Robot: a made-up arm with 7 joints. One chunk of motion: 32 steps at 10 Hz.
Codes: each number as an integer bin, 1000 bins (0 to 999) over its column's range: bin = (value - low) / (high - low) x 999, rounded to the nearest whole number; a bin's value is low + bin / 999 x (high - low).
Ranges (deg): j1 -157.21..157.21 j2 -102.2..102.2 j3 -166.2..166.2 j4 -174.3..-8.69 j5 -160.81..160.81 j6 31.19..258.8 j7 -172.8..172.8
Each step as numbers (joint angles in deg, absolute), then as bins.
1 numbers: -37.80 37.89 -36.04 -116.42 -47.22 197.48 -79.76
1 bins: 379 685 391 349 353 730 269
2 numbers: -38.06 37.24 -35.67 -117.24 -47.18 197.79 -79.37
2 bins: 379 682 392 344 353 731 270
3 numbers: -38.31 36.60 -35.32 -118.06 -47.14 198.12 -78.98
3 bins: 378 678 393 339 353 733 271
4 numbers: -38.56 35.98 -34.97 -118.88 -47.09 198.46 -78.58
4 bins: 377 675 394 334 353 734 272
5 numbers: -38.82 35.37 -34.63 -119.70 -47.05 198.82 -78.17
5 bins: 376 672 395 329 353 736 274
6 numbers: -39.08 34.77 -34.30 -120.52 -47.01 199.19 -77.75
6 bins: 375 669 396 324 353 737 275
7 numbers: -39.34 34.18 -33.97 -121.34 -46.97 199.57 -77.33
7 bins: 375 667 397 319 354 739 276
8 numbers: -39.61 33.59 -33.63 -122.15 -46.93 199.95 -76.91
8 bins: 374 664 398 315 354 741 277
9 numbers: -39.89 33.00 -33.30 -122.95 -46.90 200.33 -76.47
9 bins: 373 661 399 310 354 742 278
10 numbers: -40.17 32.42 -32.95 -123.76 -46.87 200.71 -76.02
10 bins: 372 658 400 305 354 744 280
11 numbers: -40.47 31.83 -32.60 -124.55 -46.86 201.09 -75.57
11 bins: 371 655 402 300 354 746 281
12 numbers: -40.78 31.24 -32.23 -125.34 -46.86 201.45 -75.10
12 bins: 370 652 403 295 354 747 282
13 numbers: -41.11 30.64 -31.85 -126.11 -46.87 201.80 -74.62
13 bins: 369 649 404 291 354 749 284
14 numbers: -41.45 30.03 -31.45 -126.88 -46.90 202.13 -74.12
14 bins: 368 646 405 286 354 750 285
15 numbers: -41.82 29.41 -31.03 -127.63 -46.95 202.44 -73.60
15 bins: 367 643 406 282 354 752 287
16 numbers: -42.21 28.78 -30.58 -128.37 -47.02 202.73 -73.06
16 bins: 365 640 408 277 353 753 288
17 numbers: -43.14 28.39 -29.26 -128.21 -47.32 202.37 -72.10
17 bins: 362 638 412 278 353 751 291
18 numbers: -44.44 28.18 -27.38 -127.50 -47.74 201.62 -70.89
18 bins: 358 637 417 282 351 748 295
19 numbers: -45.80 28.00 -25.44 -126.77 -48.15 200.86 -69.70
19 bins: 354 636 423 287 350 745 298
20 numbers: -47.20 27.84 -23.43 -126.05 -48.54 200.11 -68.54
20 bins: 350 636 429 291 349 741 301
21 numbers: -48.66 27.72 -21.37 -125.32 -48.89 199.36 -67.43
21 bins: 345 635 435 295 348 738 305
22 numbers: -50.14 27.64 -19.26 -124.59 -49.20 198.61 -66.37
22 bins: 340 635 442 300 347 735 308
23 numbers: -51.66 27.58 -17.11 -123.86 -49.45 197.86 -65.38
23 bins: 335 634 448 304 346 732 311
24 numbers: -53.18 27.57 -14.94 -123.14 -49.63 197.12 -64.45
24 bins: 331 634 455 309 345 728 313
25 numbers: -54.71 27.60 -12.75 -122.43 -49.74 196.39 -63.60
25 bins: 326 634 461 313 345 725 316
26 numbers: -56.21 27.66 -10.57 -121.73 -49.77 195.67 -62.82
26 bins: 321 635 468 317 345 722 318
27 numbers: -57.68 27.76 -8.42 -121.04 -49.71 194.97 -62.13
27 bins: 316 635 474 321 345 719 320
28 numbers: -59.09 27.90 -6.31 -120.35 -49.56 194.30 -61.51
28 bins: 312 636 481 325 346 716 322
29 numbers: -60.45 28.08 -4.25 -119.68 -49.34 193.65 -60.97
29 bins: 307 637 487 329 346 713 323
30 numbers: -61.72 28.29 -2.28 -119.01 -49.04 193.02 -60.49
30 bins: 303 638 493 334 347 710 325
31 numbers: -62.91 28.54 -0.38 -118.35 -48.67 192.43 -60.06
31 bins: 300 639 498 338 348 708 326
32 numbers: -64.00 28.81 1.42 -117.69 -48.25 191.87 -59.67
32 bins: 296 640 504 341 350 705 327
